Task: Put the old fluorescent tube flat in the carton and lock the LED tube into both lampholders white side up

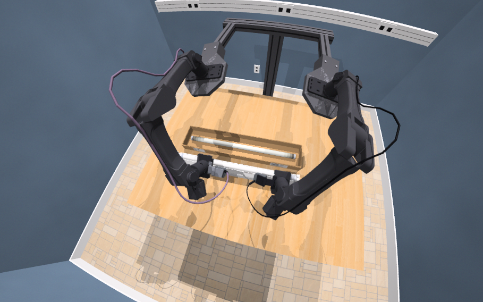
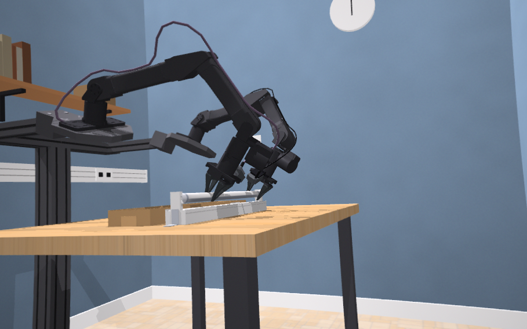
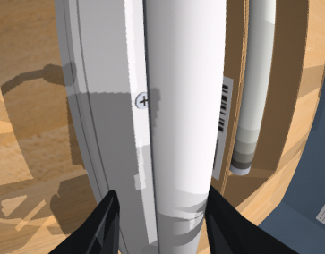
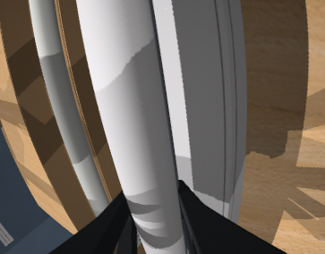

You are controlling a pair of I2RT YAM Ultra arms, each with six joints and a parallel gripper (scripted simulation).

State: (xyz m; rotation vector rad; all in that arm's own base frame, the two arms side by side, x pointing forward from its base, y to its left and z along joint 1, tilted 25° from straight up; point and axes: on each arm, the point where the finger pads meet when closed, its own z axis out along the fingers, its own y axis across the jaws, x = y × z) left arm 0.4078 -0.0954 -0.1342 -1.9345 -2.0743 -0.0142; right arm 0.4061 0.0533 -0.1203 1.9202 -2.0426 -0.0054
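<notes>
The light fixture is 12 cm to the left of my right hand and 1 cm below it. The rest, counted from my right hand: LED tube (12 cm to the left); brown carton (14 cm behind, 12 cm to the left, 4 cm below); old fluorescent tube (14 cm behind, 12 cm to the left, 5 cm below).
</notes>
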